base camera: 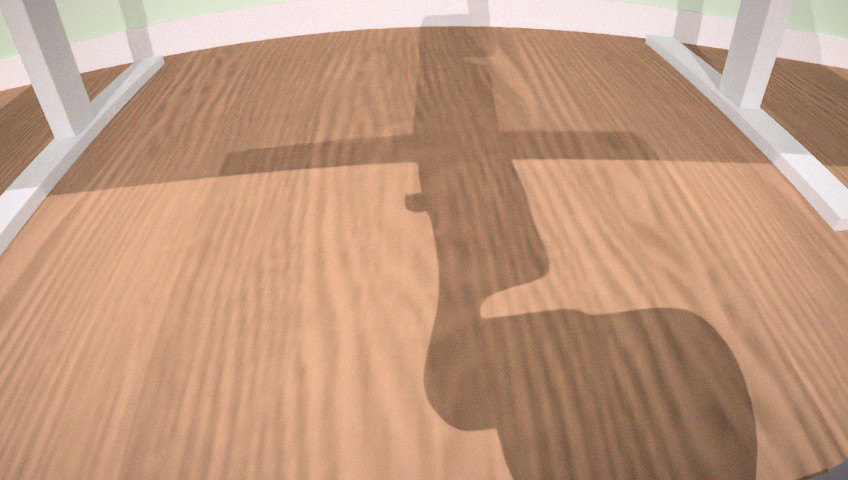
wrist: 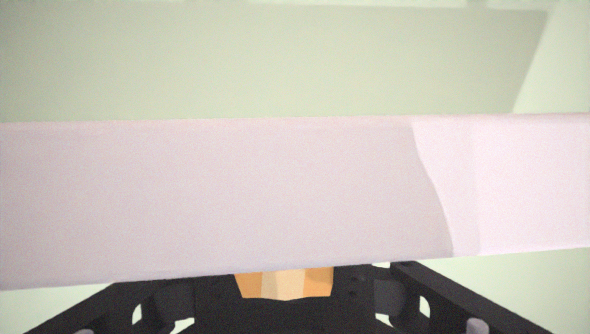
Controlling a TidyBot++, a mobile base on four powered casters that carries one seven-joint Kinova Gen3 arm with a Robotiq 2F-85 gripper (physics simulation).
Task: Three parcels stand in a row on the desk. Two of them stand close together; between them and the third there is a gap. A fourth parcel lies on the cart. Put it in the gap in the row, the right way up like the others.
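A tan-orange parcel with a pale tape strip shows at the bottom middle of the wrist view. My gripper is shut on it; its dark linkages flank the parcel, and the fingertips are hidden behind a wide pale band. That band, the edge of the desk, crosses the wrist view close to the camera and covers much of the parcel. No arrow mark shows on the parcel, so which way up it is cannot be told. The three parcels of the row and the gap do not show. The gripper does not show in the base camera view.
In the base camera view, white desk legs stand left and right on long floor bars. A shadow of the arm falls on the wooden floor between them. A pale green wall shows beyond the desk edge.
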